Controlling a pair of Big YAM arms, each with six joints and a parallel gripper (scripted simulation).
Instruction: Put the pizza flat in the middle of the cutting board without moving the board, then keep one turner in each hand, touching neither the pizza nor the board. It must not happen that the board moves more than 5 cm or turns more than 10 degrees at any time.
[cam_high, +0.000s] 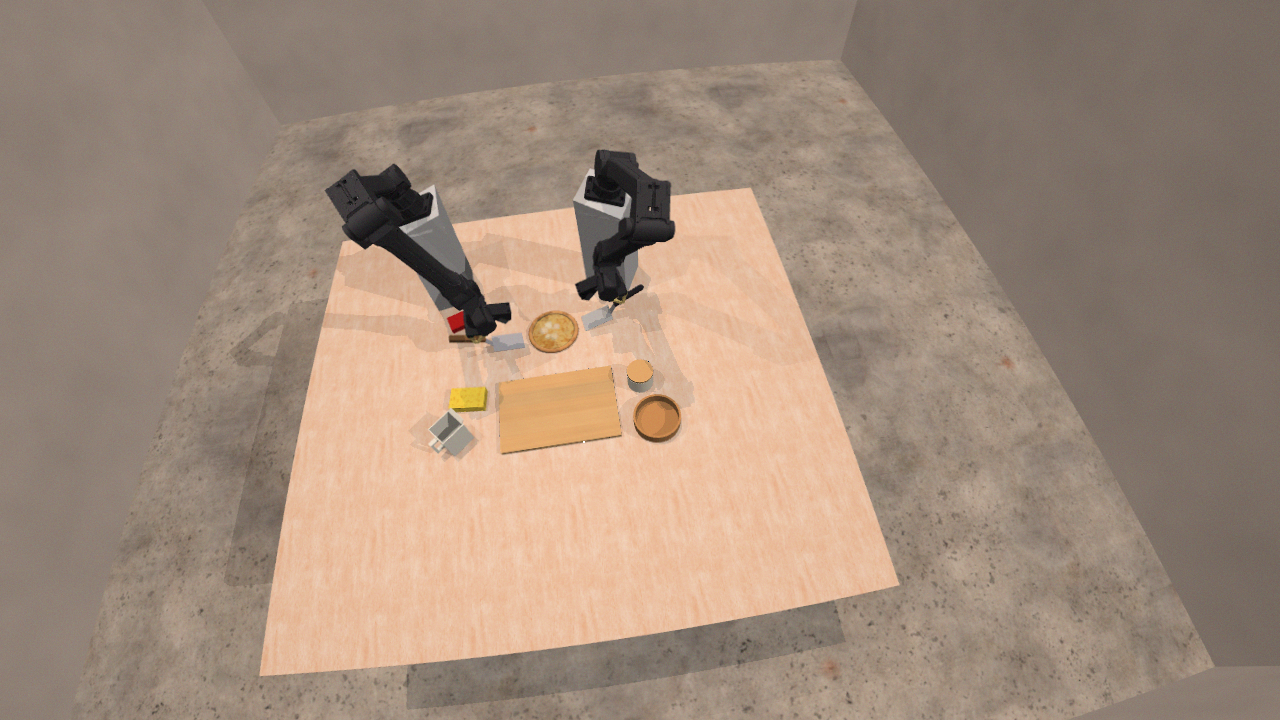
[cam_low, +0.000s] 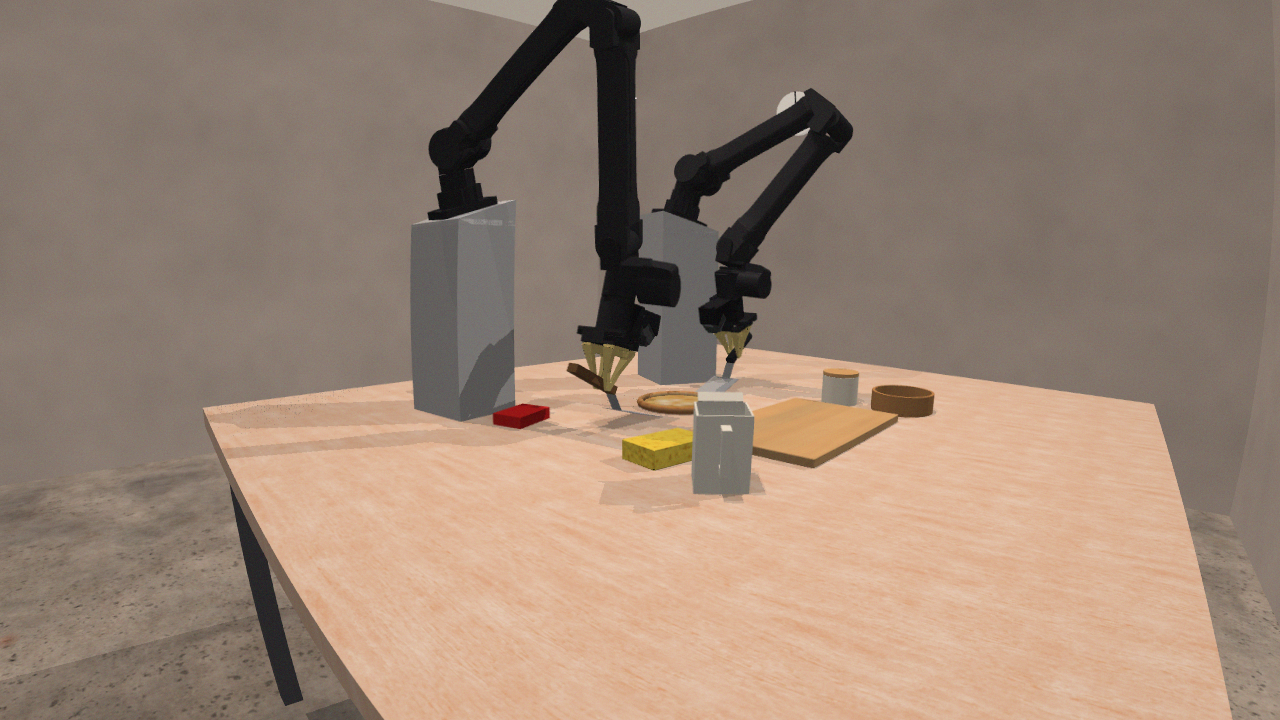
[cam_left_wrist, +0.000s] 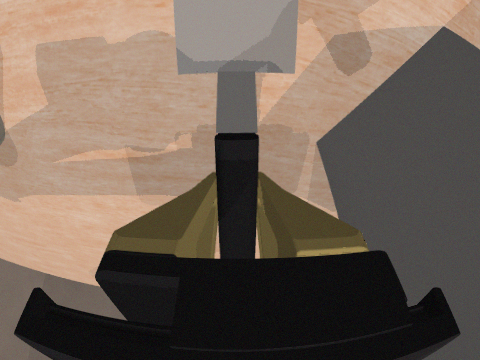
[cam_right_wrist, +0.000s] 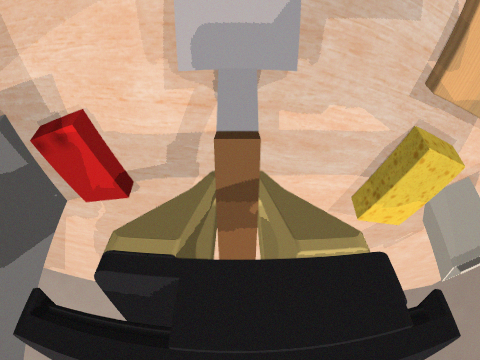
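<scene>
Now: right hand 50 mm past the pizza, 240 mm to the right of it and 70 mm above it. Round my right hand: grey mug 320 mm ahead, 60 mm to the right, 20 mm below; then brown-handled turner 10 mm behind, 30 mm to the left, 20 mm below; then cutting board 240 mm ahead, 250 mm to the left, 70 mm below.
The black-handled turner lies 10 mm to the right of my left hand and 10 mm below it. The rest, counted from my left hand: pizza 60 mm ahead, 230 mm to the right, 70 mm below; lidded canister 270 mm ahead, 40 mm to the left, 40 mm below; cutting board 340 mm ahead, 220 mm to the right, 70 mm below.
</scene>
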